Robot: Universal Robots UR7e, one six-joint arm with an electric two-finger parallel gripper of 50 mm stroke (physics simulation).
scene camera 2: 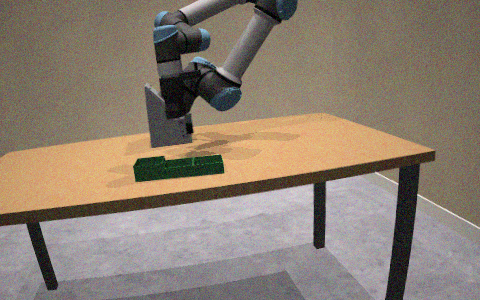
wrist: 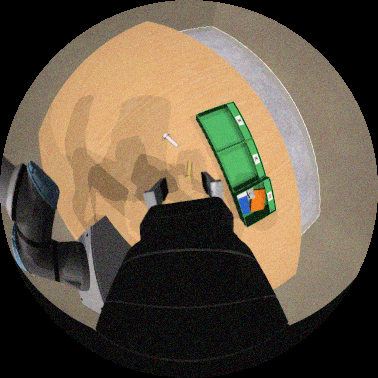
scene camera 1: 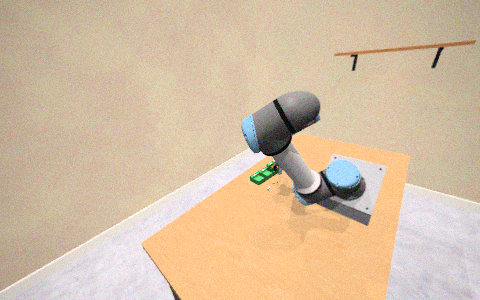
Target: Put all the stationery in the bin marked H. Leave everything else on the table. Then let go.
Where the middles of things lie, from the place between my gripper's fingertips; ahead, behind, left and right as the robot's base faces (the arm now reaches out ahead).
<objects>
Right now my hand is 11 cm short of the green three-bin tray [scene camera 2: 150, 168], 6 cm above it and 3 cm to the left of it.
</objects>
